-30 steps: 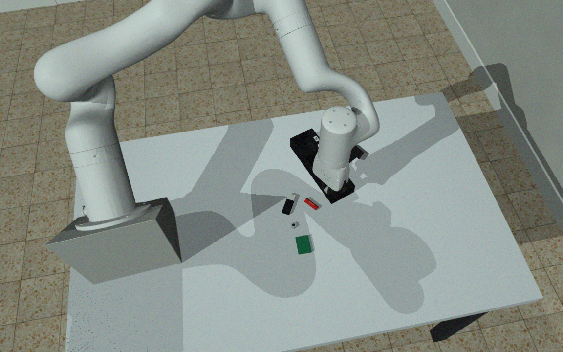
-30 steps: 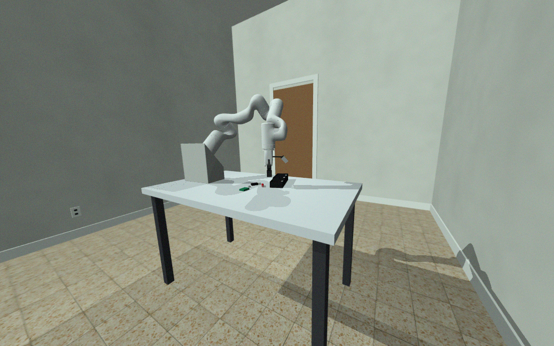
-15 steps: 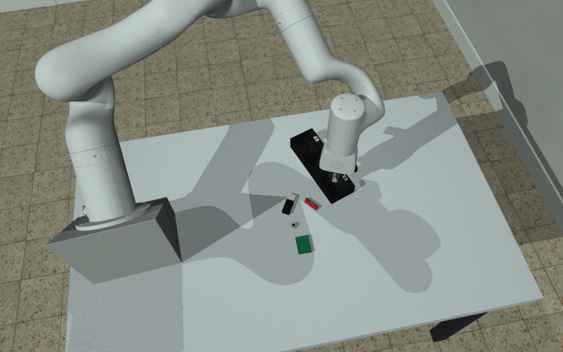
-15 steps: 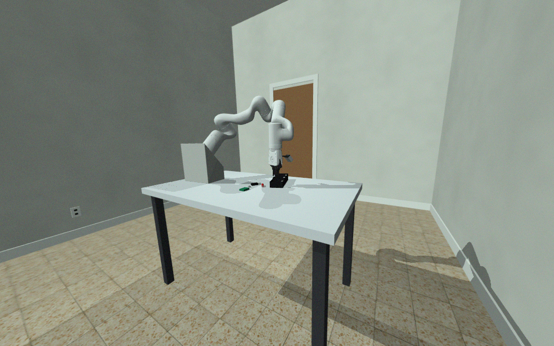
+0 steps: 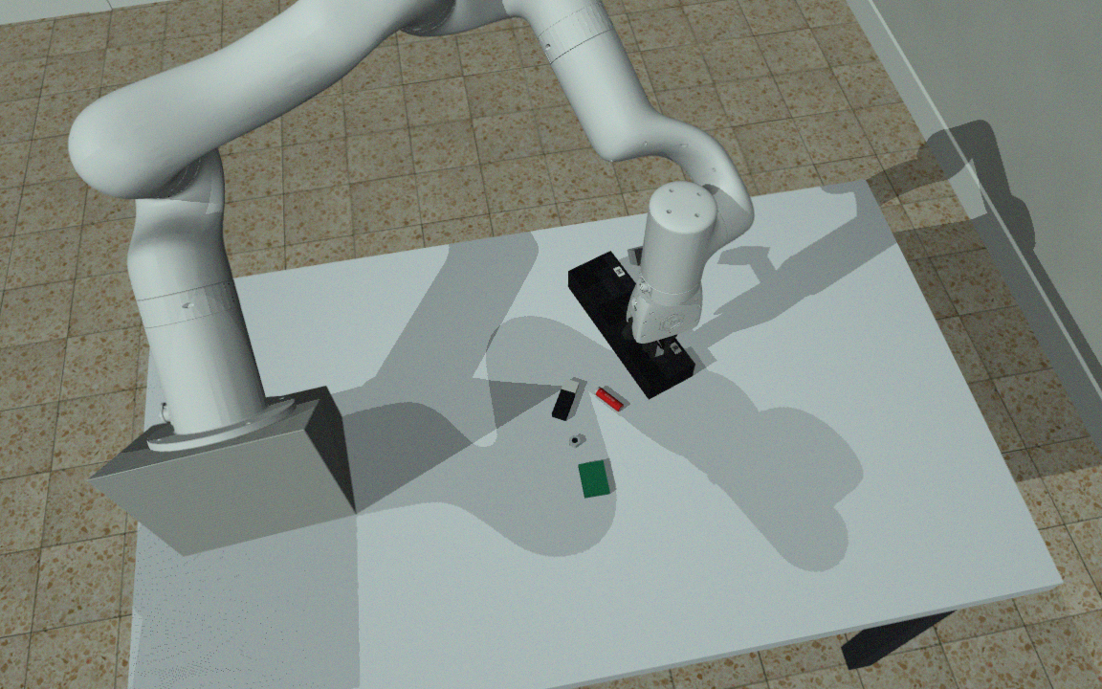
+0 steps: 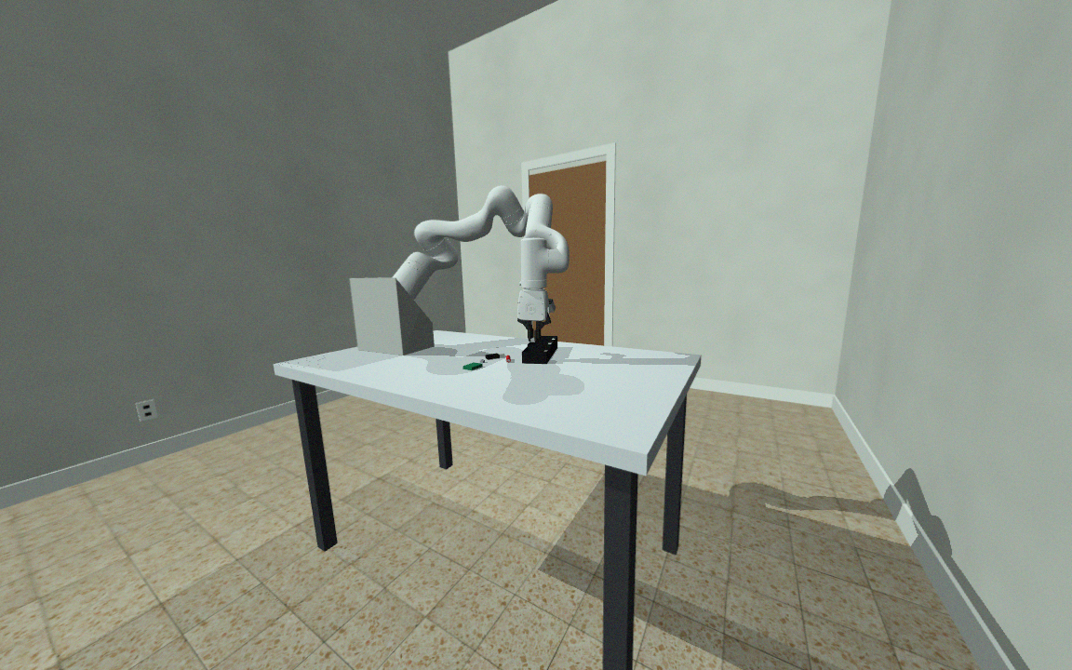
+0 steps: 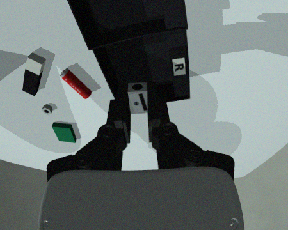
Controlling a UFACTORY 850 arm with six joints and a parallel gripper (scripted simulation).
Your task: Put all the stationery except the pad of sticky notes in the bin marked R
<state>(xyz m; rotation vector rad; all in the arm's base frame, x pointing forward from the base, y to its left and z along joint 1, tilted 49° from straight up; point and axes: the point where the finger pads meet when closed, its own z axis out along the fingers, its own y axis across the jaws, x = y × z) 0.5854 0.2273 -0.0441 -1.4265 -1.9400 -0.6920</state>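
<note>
My hand is 1 cm above the grey sharpener-like block. The rest, counted from my hand: black-and-white block (14 cm behind, 3 cm to the right, 8 cm below); grey piece (14 cm behind, 11 cm to the right, 8 cm below); red cylinder (8 cm behind, 5 cm to the right, 8 cm below).
</note>
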